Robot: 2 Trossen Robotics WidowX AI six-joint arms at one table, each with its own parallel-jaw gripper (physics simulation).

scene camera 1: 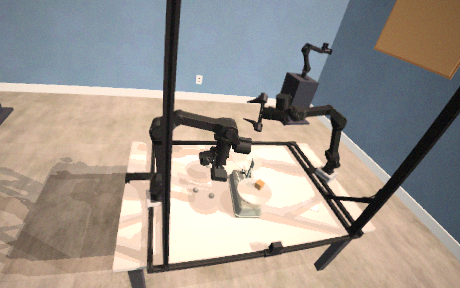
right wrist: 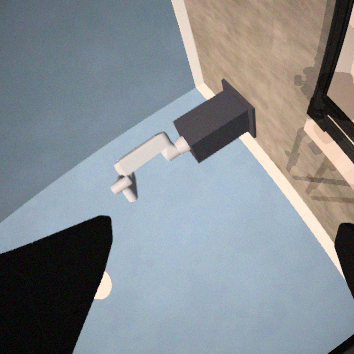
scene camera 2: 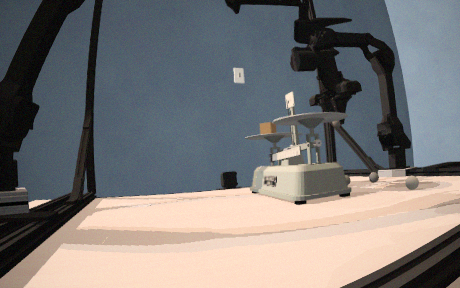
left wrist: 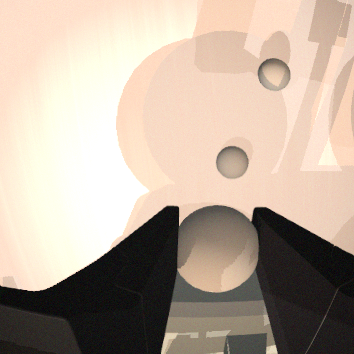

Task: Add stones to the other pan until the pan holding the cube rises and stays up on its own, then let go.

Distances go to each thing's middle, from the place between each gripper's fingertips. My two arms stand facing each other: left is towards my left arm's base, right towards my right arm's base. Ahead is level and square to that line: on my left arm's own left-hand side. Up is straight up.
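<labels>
Right hand: 250 mm past the grey balance scale (scene camera 2: 293, 180), 30 mm to the right of it, 230 mm above it.
Left hand: 10 mm short of the scale, 190 mm to the left of it, 50 mm above it.
</labels>
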